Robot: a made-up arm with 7 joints. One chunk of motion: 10 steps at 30 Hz.
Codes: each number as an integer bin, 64 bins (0 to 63) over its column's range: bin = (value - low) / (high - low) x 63, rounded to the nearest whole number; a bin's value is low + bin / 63 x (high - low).
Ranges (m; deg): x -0.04..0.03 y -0.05..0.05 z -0.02..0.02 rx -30..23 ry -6..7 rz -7..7
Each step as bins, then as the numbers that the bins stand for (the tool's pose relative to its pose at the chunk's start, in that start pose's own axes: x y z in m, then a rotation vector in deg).
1 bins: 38 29 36 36 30 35
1 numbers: 0.0022 -0.0040 0.0029 0.29 0.19 0.78
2 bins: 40 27 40 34 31 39
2 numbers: 0.0044 -0.0071 0.0054 -1.40 0.40 1.67
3 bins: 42 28 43 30 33 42
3 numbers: 0.0067 -0.0056 0.0073 -4.76 0.81 2.33
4 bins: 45 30 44 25 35 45
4 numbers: 0.0100 -0.0024 0.0079 -8.97 1.22 3.00
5 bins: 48 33 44 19 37 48
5 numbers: 0.0133 0.0024 0.0079 -14.02 1.63 3.67
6 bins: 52 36 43 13 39 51
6 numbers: 0.0178 0.0071 0.0073 -19.06 2.05 4.33
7 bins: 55 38 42 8 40 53
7 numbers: 0.0211 0.0103 0.0067 -23.27 2.25 4.78
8 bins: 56 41 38 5 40 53
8 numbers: 0.0222 0.0151 0.0041 -25.79 2.25 4.78
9 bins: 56 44 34 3 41 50
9 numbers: 0.0222 0.0198 0.0016 -27.48 2.46 4.11
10 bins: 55 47 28 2 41 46
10 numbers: 0.0211 0.0246 -0.0022 -28.32 2.46 3.22
